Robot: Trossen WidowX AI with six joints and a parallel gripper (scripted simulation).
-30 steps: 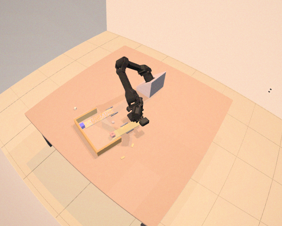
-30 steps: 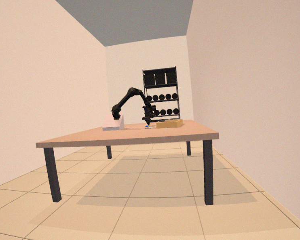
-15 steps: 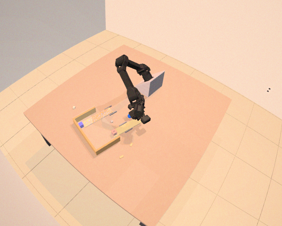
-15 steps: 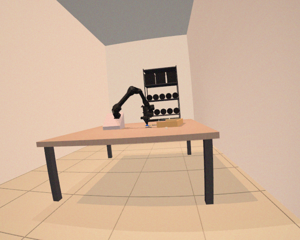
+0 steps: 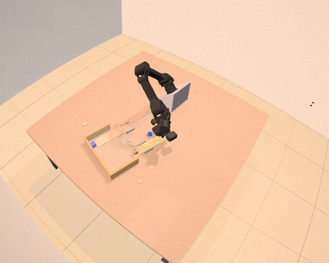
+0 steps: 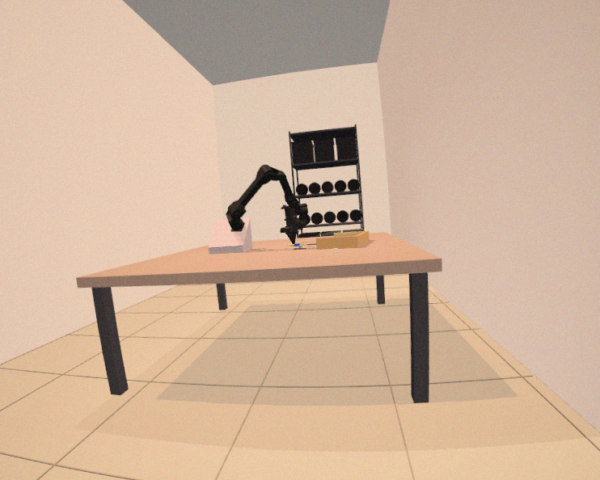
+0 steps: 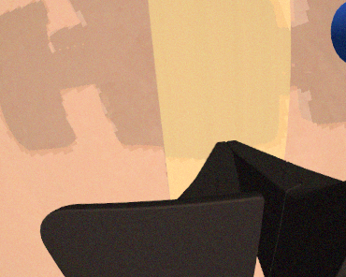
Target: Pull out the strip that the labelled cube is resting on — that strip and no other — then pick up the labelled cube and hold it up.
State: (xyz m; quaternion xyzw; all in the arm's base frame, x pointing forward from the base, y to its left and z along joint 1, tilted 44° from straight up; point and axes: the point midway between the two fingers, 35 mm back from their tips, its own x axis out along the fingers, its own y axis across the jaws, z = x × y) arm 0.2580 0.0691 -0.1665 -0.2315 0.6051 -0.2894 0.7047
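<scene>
My gripper tip is now 7 cm to the left of the blue disc and 4 cm short of it. Also, from my gripper tip: strip: 23 cm to the right, 22 cm ahead; grey ball: 17 cm ahead, 13 cm to the right; white cube: 43 cm to the right, 30 cm ahead.
</scene>
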